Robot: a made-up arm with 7 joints. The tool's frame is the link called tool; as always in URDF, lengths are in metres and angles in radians. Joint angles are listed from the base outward. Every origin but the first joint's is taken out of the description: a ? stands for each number. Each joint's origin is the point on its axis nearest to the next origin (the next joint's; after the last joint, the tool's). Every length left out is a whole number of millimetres.
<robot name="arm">
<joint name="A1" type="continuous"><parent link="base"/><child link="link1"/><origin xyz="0.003 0.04 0.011" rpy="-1.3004 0.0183 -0.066"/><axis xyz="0 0 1"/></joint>
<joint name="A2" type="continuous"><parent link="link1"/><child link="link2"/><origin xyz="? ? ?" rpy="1.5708 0 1.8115"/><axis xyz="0 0 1"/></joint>
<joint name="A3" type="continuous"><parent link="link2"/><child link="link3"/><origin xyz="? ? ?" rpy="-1.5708 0 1.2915"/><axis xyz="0 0 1"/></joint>
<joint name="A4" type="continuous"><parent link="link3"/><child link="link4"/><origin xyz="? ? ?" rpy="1.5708 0 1.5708"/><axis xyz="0 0 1"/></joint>
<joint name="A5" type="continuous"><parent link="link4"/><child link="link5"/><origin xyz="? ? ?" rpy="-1.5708 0 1.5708"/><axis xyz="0 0 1"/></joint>
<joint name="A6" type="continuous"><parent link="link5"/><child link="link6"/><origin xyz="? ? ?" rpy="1.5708 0 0"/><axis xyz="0 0 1"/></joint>
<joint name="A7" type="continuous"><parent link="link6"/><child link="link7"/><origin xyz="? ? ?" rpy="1.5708 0 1.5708"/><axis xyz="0 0 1"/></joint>
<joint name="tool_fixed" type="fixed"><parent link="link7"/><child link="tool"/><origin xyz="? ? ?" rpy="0 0 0"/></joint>
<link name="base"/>
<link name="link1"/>
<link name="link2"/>
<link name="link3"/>
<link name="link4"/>
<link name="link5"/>
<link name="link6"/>
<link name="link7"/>
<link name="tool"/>
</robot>
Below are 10 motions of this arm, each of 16 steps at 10 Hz.
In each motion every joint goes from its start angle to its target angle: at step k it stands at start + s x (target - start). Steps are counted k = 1, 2, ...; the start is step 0. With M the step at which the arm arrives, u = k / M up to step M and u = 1 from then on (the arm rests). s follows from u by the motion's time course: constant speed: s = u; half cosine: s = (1 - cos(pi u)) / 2; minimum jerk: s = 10 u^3 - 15 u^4 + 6 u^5.
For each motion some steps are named. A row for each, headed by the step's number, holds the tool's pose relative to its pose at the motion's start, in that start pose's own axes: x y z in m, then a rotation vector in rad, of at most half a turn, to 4 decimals.
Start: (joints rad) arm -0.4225 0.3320 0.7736 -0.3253 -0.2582 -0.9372 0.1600
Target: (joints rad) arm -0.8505 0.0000 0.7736 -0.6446 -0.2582 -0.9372 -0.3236
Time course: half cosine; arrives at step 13
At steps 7, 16:
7: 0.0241 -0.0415 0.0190 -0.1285 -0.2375 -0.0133
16: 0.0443 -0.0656 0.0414 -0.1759 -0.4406 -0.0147

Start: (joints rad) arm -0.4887 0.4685 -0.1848 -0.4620 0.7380 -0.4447 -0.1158
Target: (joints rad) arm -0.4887 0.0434 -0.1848 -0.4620 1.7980 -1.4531 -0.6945
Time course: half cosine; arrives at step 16
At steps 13, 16:
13: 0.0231 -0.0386 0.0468 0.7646 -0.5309 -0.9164
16: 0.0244 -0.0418 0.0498 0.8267 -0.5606 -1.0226

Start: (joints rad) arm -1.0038 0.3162 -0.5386 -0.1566 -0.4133 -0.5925 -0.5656
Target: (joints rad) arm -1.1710 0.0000 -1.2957 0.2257 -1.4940 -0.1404 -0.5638
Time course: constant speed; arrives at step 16
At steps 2, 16:
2: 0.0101 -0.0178 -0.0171 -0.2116 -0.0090 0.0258
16: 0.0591 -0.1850 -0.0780 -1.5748 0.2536 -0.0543

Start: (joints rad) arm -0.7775 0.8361 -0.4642 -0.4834 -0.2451 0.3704 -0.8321
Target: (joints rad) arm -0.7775 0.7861 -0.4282 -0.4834 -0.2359 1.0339 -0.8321
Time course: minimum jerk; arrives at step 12
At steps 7, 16:
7: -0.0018 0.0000 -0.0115 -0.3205 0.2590 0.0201
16: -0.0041 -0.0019 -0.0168 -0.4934 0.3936 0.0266

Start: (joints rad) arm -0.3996 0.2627 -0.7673 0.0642 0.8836 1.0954 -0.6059
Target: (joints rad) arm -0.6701 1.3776 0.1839 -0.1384 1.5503 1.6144 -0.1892
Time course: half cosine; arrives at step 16
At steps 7, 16:
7: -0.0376 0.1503 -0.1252 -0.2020 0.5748 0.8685
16: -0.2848 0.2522 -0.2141 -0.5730 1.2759 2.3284

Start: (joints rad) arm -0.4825 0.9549 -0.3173 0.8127 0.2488 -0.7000 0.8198
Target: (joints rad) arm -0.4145 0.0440 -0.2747 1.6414 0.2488 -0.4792 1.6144
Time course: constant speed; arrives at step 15
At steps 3, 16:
3: -0.0489 -0.0461 -0.0020 -0.0185 0.2266 0.1012
16: -0.2674 -0.1744 0.1381 0.2306 0.9349 0.1131

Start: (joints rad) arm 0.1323 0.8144 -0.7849 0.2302 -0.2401 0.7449 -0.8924
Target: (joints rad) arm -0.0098 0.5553 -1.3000 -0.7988 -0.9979 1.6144 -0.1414
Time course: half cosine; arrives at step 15
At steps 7, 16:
7: 0.0222 -0.1188 0.0745 0.1476 0.0266 -0.1968
16: -0.0192 -0.2689 0.0693 0.6664 0.2810 -0.4150

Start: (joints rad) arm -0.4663 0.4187 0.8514 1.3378 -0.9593 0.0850 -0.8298
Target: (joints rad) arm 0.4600 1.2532 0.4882 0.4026 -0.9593 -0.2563 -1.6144
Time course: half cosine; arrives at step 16
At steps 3, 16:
3: -0.0096 0.0009 0.0453 0.1579 -0.0412 -0.0751
16: -0.0340 -0.1929 0.2326 1.3998 1.0433 -1.0243

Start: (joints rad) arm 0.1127 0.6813 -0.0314 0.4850 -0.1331 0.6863 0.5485
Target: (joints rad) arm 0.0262 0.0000 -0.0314 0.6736 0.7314 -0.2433 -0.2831
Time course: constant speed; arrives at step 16
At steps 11, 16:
11: -0.0869 -0.1210 0.0212 0.0984 -0.6818 -0.7077
16: -0.1519 -0.1641 0.0363 0.2557 -1.0417 -1.0619

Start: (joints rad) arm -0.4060 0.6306 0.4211 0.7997 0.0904 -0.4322 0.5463
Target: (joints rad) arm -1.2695 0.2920 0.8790 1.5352 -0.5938 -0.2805 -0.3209
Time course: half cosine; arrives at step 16
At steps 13, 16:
13: -0.0289 -0.1809 0.1185 -1.3970 0.6005 -0.4941
16: -0.0390 -0.1973 0.1426 -1.5405 0.6232 -0.5637

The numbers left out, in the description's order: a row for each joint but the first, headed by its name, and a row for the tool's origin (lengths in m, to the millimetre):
A2: -0.004 0.015 0
A3: 0.186 -0.046 0
A4: 0.003 -0.015 0
A5: -0.195 -0.016 0
A6: 0 0 0
A7: 0 0.035 0
tool: 0 0 0

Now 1 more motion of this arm.
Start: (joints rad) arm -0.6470 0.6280 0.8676 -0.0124 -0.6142 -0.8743 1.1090
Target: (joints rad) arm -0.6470 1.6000 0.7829 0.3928 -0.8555 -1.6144 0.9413
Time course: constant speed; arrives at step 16
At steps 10, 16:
10: 0.0516 -0.1146 0.0264 -0.5367 -0.2987 -0.3932
16: 0.0602 -0.1880 0.0644 -0.8792 -0.4864 -0.6190

